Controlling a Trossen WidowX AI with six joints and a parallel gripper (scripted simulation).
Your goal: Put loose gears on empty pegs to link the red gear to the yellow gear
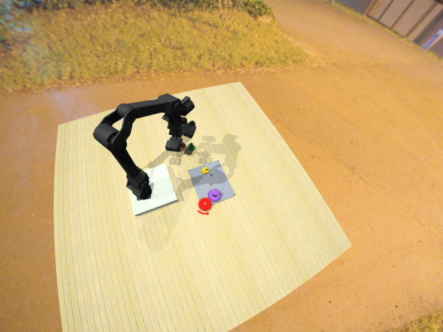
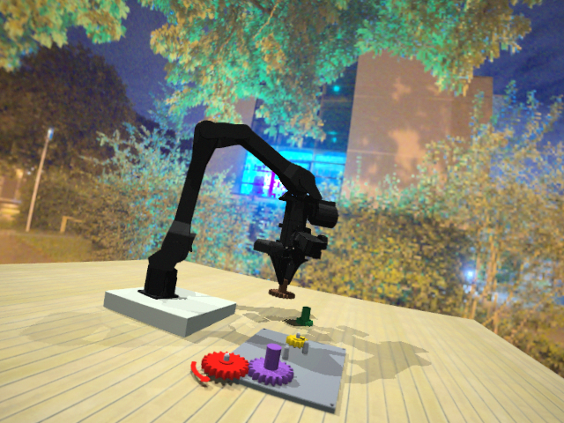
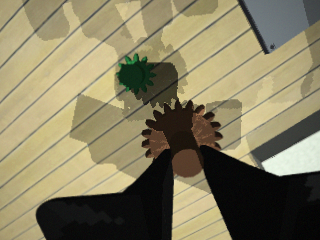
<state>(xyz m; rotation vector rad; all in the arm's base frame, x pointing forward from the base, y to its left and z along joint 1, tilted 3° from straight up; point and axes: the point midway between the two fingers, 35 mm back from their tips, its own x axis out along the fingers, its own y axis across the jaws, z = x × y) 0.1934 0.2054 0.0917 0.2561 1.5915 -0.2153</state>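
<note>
Now: the purple gear 130 mm ahead of my gripper tip, 270 mm to the right of it and 60 mm below it. The rest, counted from my gripper tip: yellow gear (110 mm ahead, 130 mm to the right, 70 mm below); green gear (60 mm ahead, 20 mm to the left, 70 mm below); brown gear (10 mm below).
</note>
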